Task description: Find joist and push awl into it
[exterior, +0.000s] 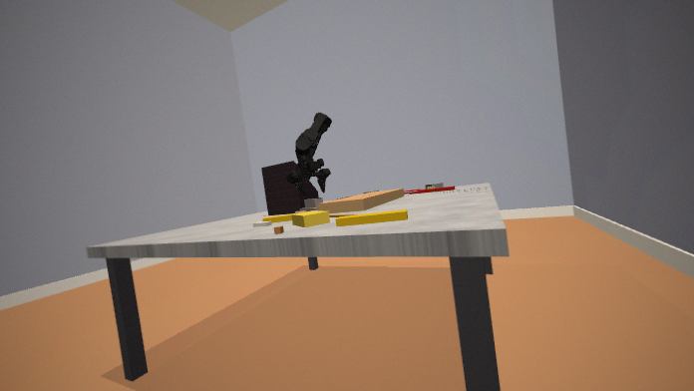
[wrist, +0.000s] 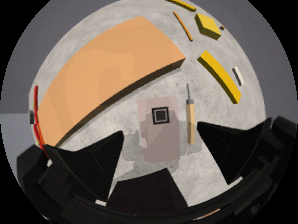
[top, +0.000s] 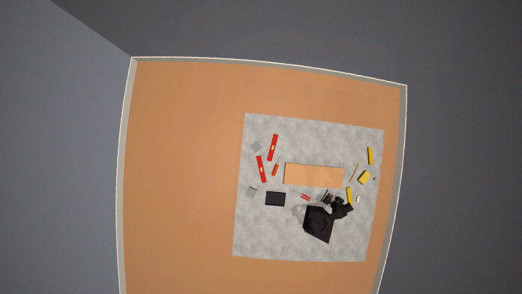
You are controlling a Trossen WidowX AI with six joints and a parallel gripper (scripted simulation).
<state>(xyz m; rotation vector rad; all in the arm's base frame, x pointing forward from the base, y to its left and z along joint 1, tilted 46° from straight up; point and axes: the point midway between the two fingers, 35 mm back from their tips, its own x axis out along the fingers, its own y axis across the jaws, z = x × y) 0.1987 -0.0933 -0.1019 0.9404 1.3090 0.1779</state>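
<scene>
Now: gripper tip 30 mm above the stud finder. From my gripper tip the other things lie so: awl (10 mm behind, 70 mm to the right, 70 mm below); square indicator window (10 mm ahead, 10 mm to the right, 20 mm below); thin stick (220 mm ahead, 220 mm to the right, 70 mm below).
</scene>
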